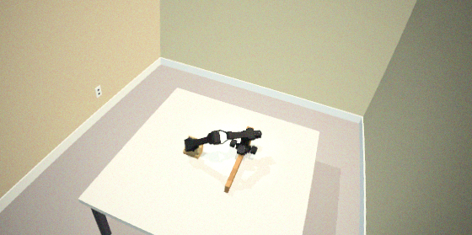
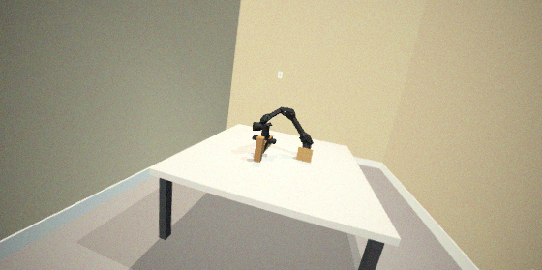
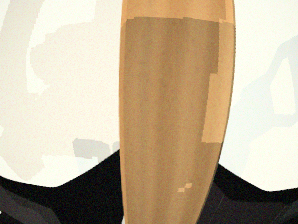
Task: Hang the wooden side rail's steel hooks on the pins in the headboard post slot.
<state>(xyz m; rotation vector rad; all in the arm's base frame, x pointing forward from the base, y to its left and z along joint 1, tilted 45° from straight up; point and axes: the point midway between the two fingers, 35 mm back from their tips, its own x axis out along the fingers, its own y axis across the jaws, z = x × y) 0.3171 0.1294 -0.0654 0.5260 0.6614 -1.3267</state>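
Now: gripper tip 20 mm past the upright headboard post, 120 mm to the right of it and 40 mm below it.
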